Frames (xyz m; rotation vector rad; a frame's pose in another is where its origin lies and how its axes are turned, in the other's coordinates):
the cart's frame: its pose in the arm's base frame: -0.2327 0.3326 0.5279 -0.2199 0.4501 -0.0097
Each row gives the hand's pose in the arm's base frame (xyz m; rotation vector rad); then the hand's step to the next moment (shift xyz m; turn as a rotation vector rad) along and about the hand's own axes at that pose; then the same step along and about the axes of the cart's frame.
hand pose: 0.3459 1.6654 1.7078 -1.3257 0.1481 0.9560
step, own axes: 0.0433 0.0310 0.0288 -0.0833 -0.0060 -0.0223
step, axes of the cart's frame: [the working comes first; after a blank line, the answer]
step, axes of the arm's base frame: -0.0051 0.0447 -0.0405 -0.0391 -0.0608 0.0474

0.0102 0.0525 -0.0284 -0.0522 -0.0679 0.0120
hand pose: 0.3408 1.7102 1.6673 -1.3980 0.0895 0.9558
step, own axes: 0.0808 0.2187 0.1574 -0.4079 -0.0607 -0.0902
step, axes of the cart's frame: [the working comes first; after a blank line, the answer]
step, axes of the arm's base frame: -0.1553 0.1486 -0.1814 -0.1816 -0.2776 0.2612

-0.0704 0.1898 -0.1953 -0.2599 -0.3195 0.0926
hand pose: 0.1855 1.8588 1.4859 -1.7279 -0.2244 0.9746
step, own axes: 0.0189 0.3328 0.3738 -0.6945 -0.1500 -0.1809
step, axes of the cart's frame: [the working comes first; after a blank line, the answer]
step, axes of the arm's base frame: -0.3514 0.1452 -0.3260 -0.2757 -0.4735 0.4871

-0.1846 0.2249 -0.4076 -0.4307 -0.5553 0.2092
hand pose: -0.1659 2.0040 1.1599 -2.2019 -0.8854 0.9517
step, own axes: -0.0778 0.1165 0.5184 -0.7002 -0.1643 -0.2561
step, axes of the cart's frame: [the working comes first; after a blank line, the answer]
step, axes of the arm's base frame: -0.4049 -0.0062 -0.3526 -0.2250 -0.4870 0.5432

-0.2126 0.0849 -0.4858 -0.4083 -0.5823 0.2775
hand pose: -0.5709 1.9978 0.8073 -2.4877 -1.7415 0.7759
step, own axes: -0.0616 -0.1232 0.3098 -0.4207 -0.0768 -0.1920
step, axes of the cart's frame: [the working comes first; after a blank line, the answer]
step, axes of the arm's base frame: -0.2475 -0.0907 -0.2133 -0.1007 -0.2908 0.3536

-0.1259 -0.0335 -0.3130 -0.2262 -0.3552 0.2059
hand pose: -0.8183 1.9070 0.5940 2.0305 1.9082 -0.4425
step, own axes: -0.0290 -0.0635 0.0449 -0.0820 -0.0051 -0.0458
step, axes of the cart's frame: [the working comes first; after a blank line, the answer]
step, axes of the arm's base frame: -0.0655 -0.0419 -0.0292 -0.0097 -0.0536 0.0767

-0.0440 -0.0321 -0.0626 -0.0387 -0.0683 0.0519
